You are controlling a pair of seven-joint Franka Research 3 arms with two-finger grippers.
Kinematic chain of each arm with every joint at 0, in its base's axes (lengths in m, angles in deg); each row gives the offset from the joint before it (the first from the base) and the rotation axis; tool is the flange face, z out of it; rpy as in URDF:
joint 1: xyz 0 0 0.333 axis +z
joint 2: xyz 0 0 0 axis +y
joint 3: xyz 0 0 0.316 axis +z
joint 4: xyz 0.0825 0 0 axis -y
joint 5: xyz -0.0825 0 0.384 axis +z
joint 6: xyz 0 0 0 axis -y
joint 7: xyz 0.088 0 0 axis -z
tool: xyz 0 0 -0.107 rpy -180 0 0
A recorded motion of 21 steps. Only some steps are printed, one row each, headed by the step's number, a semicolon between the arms.
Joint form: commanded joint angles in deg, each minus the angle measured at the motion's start. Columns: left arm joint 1, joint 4, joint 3, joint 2, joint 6, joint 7, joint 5; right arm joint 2, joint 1, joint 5, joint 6, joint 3, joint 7, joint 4.
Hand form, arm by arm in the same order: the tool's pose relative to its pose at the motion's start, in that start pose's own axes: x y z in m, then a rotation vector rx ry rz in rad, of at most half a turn. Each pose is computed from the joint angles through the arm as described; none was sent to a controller.
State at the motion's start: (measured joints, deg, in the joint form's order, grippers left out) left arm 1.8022 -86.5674 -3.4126 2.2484 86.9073 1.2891 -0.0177; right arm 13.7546 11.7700 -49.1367 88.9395 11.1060 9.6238 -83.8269
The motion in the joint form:
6: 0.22 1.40 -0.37 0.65 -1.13 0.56 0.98; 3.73 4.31 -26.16 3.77 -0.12 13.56 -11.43
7: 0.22 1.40 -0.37 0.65 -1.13 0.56 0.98; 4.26 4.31 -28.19 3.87 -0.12 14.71 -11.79
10: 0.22 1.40 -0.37 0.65 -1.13 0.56 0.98; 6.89 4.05 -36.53 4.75 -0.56 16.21 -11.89
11: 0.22 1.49 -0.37 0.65 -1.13 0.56 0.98; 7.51 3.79 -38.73 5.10 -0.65 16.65 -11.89
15: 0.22 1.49 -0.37 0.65 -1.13 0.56 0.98; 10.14 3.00 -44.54 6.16 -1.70 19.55 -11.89
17: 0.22 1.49 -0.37 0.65 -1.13 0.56 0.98; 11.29 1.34 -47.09 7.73 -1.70 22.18 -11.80
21: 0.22 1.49 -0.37 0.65 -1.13 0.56 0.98; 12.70 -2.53 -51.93 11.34 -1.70 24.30 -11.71
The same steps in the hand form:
6: 0.0015 -0.0008 -0.0034 0.0160 -0.0070 0.0112; 0.0167 -0.0902 0.0401 -0.4360 0.1300 -0.0457
7: 0.0015 -0.0008 -0.0034 0.0160 -0.0070 0.0112; 0.0190 -0.0940 0.0443 -0.4664 0.1432 -0.0428
10: 0.0015 -0.0008 -0.0034 0.0160 -0.0070 0.0112; 0.0328 -0.1019 0.0618 -0.5873 0.1931 -0.0724
11: 0.0015 -0.0008 -0.0042 0.0160 -0.0054 0.0112; 0.0364 -0.1025 0.0669 -0.6174 0.2075 -0.0785
15: 0.0015 -0.0008 -0.0042 0.0160 -0.0054 0.0112; 0.0475 -0.1069 0.0949 -0.6932 0.2388 -0.0804
17: 0.0015 -0.0008 -0.0042 0.0160 -0.0054 0.0112; 0.0530 -0.1034 0.1139 -0.7088 0.2639 -0.0600
21: 0.0015 -0.0008 -0.0042 0.0160 -0.0054 0.0112; 0.0600 -0.0867 0.1505 -0.7375 0.2955 -0.0628

